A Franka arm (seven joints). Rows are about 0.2 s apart.
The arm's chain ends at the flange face. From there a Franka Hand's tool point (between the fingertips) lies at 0.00 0.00 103.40 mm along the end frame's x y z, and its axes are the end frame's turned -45 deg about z.
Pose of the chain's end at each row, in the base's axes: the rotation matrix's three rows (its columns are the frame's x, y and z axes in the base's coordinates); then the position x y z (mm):
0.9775, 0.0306, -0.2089; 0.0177, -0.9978, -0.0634; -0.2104, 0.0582, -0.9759; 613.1, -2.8, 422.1
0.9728, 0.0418, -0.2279; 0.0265, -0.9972, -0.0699; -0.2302, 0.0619, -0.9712; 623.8, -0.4, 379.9
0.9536, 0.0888, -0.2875; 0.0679, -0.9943, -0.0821; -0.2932, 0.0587, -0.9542; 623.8, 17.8, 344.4
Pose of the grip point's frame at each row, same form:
0.6696, 0.7128, -0.2089; 0.7181, -0.6930, -0.0634; -0.1899, -0.1076, -0.9759; 591.5, -9.4, 321.2
0.6583, 0.7174, -0.2279; 0.7239, -0.6864, -0.0699; -0.2065, -0.1190, -0.9712; 600.2, -7.6, 279.5
0.6115, 0.7371, -0.2875; 0.7511, -0.6551, -0.0821; -0.2488, -0.1658, -0.9542; 594.1, 9.3, 245.7

